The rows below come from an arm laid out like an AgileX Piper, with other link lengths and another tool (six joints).
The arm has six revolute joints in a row. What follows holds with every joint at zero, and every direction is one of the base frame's.
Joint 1 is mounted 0.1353 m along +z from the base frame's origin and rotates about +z.
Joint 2 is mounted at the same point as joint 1 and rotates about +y.
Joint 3 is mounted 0.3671 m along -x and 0.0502 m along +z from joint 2 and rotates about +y.
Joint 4 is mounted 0.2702 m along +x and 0.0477 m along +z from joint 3 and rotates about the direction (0.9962, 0, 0.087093).
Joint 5 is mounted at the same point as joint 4 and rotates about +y.
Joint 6 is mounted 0.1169 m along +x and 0.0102 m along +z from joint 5 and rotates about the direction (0.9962, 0, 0.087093).
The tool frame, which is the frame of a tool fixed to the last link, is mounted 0.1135 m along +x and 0.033 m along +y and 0.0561 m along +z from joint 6; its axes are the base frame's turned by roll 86.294, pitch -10.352 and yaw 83.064 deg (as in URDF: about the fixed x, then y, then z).
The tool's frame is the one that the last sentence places.
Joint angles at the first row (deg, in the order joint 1, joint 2, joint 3, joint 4, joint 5, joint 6):
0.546, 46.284, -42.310, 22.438, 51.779, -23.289
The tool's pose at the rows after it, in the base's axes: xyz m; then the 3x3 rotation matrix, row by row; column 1 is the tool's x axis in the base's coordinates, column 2 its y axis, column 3 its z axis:
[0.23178 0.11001 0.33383], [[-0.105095 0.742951 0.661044], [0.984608 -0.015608 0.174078], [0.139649 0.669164 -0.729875]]
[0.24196 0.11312 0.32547], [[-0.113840 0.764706 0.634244], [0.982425 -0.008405 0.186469], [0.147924 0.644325 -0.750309]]
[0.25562 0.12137 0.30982], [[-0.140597 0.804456 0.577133], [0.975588 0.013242 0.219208], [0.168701 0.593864 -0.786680]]
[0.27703 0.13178 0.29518], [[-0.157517 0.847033 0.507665], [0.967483 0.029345 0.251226], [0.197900 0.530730 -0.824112]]
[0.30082 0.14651 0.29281], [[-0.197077 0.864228 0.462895], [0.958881 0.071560 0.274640], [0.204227 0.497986 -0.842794]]
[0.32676 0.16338 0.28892], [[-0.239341 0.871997 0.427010], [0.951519 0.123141 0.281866], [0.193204 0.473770 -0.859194]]
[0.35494 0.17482 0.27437], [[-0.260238 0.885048 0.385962], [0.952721 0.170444 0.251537], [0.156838 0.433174 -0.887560]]
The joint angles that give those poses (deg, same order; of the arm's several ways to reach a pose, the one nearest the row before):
0.545, 46.947, -42.311, 22.831, 50.251, -23.505
0.549, 49.761, -42.309, 24.025, 49.706, -24.933
0.640, 54.572, -42.437, 26.619, 49.707, -28.017
1.730, 61.138, -44.141, 28.493, 49.707, -29.373
4.093, 67.297, -48.283, 28.742, 50.075, -29.788
7.056, 73.481, -53.070, 27.634, 50.076, -29.298
9.656, 80.018, -57.925, 24.072, 50.180, -26.945

